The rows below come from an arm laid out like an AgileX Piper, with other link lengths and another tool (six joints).
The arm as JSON. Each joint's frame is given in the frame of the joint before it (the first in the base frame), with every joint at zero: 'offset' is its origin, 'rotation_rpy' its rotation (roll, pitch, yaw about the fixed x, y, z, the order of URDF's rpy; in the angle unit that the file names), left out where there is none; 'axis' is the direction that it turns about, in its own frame. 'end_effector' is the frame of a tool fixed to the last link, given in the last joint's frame.
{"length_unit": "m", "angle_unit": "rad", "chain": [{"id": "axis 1", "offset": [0.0, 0.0, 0.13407], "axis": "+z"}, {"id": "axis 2", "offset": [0.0, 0.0, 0.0], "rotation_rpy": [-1.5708, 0.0, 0.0], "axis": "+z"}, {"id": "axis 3", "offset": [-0.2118, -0.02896, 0.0], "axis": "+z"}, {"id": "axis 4", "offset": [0.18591, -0.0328, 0.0], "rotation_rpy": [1.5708, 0.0, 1.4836], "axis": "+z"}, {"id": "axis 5", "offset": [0.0, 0.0, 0.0], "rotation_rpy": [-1.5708, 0.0, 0.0], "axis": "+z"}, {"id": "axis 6", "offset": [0.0, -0.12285, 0.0], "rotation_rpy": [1.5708, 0.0, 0.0], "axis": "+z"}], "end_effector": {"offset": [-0.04, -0.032, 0.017], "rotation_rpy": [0.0, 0.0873, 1.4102]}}
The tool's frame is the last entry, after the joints.
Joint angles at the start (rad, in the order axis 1, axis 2, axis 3, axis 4, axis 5, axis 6):
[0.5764, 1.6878, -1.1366, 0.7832, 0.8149, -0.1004]
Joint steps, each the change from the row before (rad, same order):
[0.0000, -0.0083, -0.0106, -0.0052, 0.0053, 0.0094]
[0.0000, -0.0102, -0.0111, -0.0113, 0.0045, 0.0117]
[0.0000, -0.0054, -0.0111, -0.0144, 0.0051, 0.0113]
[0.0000, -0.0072, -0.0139, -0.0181, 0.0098, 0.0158]
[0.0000, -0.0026, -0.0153, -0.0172, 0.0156, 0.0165]
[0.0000, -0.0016, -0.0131, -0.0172, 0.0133, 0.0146]
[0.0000, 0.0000, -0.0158, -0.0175, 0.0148, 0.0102]
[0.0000, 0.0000, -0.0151, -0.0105, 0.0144, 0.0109]
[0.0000, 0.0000, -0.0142, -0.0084, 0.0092, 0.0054]
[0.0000, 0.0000, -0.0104, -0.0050, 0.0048, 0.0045]
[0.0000, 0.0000, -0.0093, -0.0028, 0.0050, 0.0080]
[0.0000, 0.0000, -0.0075, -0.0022, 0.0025, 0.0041]
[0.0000, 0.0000, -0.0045, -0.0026, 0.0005, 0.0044]
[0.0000, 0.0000, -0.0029, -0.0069, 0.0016, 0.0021]
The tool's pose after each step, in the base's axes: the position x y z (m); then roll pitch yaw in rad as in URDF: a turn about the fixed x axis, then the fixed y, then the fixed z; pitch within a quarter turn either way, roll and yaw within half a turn. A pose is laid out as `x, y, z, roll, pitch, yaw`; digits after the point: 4 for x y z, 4 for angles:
0.2445, 0.1962, 0.1560, 2.7691, -0.7038, 2.0923
0.2455, 0.1961, 0.1612, 2.7530, -0.7001, 2.1013
0.2465, 0.1958, 0.1648, 2.7434, -0.6932, 2.1079
0.2473, 0.1953, 0.1692, 2.7353, -0.6858, 2.1141
0.2476, 0.1950, 0.1722, 2.7376, -0.6803, 2.1160
0.2479, 0.1946, 0.1745, 2.7407, -0.6731, 2.1170
0.2486, 0.1944, 0.1771, 2.7411, -0.6639, 2.1236
0.2490, 0.1946, 0.1797, 2.7429, -0.6612, 2.1260
0.2499, 0.1950, 0.1826, 2.7373, -0.6572, 2.1333
0.2508, 0.1954, 0.1848, 2.7316, -0.6552, 2.1375
0.2513, 0.1957, 0.1867, 2.7298, -0.6566, 2.1362
0.2520, 0.1960, 0.1884, 2.7254, -0.6566, 2.1378
0.2525, 0.1960, 0.1894, 2.7228, -0.6560, 2.1369
0.2529, 0.1956, 0.1898, 2.7220, -0.6505, 2.1386

